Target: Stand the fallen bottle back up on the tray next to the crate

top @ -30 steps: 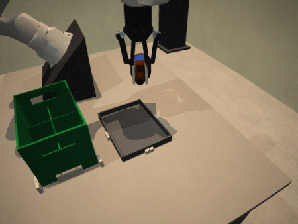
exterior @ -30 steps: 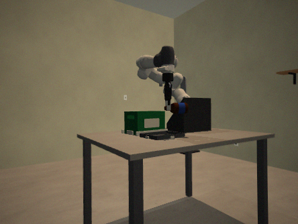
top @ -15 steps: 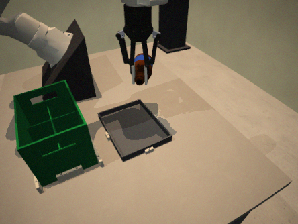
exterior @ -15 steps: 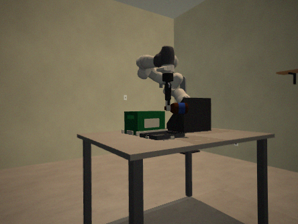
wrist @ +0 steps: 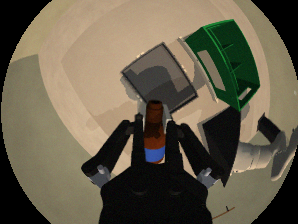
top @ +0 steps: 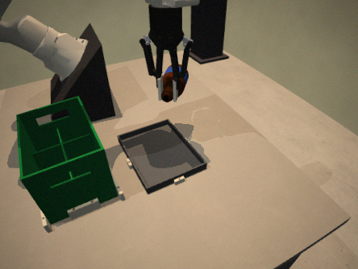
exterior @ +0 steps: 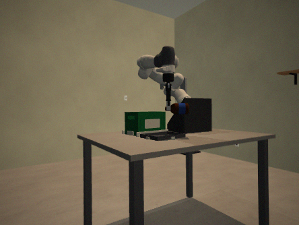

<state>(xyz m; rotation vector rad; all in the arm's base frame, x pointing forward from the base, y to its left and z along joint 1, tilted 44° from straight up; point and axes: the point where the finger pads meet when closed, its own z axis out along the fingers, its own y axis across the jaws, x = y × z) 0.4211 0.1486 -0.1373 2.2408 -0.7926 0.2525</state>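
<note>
Now: hand 4 cm past the bottle, 3 cm to the right of it and 2 cm above it. Round my hand: green crate (2 cm behind, 31 cm to the right, 13 cm below); then dark tray (1 cm ahead, 5 cm to the right, 20 cm below).
</note>
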